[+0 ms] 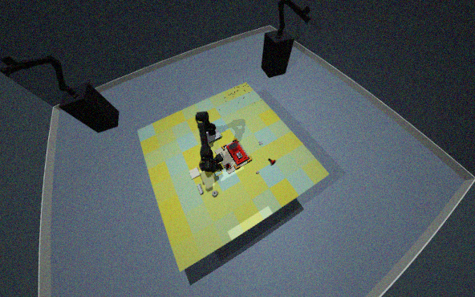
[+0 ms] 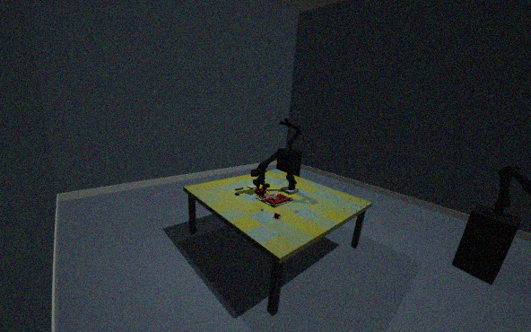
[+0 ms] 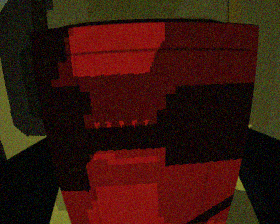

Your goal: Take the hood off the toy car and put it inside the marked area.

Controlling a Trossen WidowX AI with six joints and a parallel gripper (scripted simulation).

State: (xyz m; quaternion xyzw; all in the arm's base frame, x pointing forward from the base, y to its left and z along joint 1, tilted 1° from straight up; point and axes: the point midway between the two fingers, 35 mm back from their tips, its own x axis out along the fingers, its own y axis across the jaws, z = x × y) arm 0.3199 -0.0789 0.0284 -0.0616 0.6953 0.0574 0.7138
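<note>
The hood is 1 cm above my gripper tip. From my gripper tip the other things lie so: grey wheel: 22 cm ahead, 5 cm to the right; cylinder: 15 cm to the right, 15 cm ahead.
</note>
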